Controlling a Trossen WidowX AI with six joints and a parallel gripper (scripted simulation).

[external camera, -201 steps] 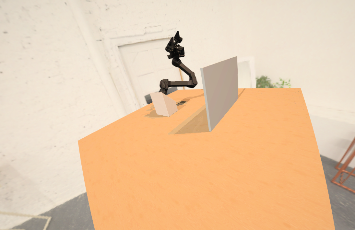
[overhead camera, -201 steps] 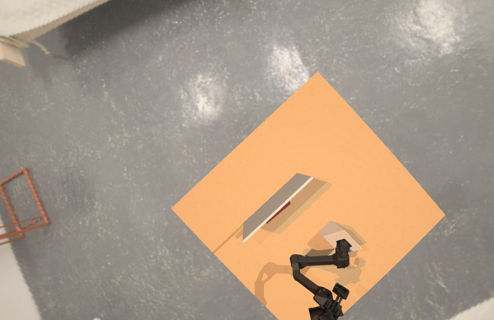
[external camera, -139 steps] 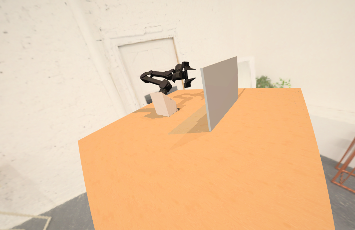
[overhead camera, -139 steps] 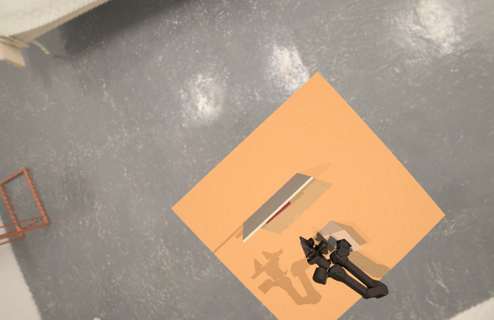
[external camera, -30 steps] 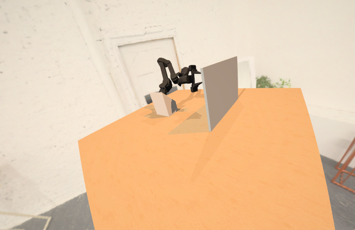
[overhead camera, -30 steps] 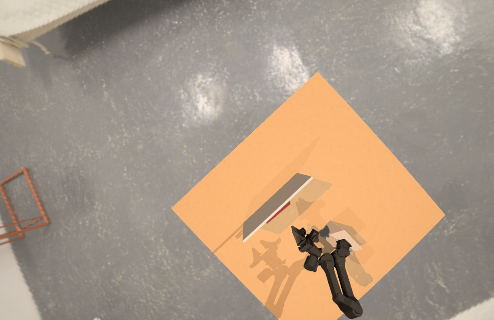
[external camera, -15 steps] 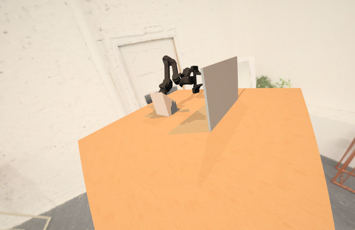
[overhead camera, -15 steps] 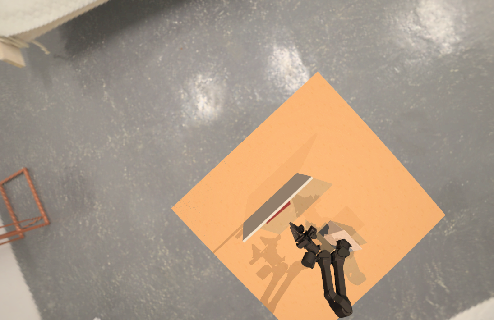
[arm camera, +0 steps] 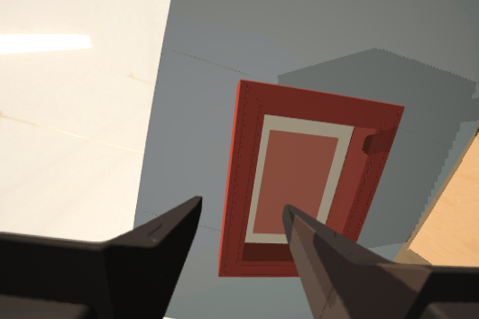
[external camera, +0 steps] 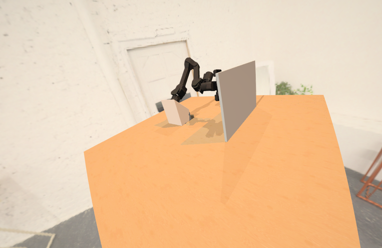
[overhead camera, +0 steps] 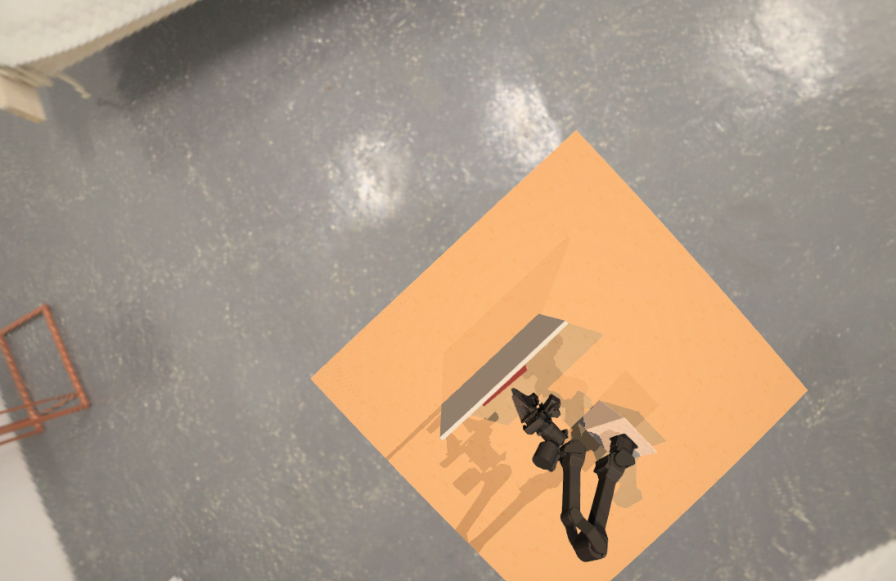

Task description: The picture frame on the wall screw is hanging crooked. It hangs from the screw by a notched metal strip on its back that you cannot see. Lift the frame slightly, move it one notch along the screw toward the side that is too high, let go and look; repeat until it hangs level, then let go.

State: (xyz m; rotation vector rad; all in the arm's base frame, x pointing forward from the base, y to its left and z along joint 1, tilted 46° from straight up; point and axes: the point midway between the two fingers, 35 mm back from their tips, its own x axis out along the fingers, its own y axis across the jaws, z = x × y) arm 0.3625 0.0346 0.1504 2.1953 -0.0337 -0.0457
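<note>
Right now the dark red picture frame is 5 cm below my gripper tip and 5 cm ahead of it. From my gripper tip the other things lie so: grey wall panel (6 cm below, 6 cm ahead, 1 cm to the right).
</note>
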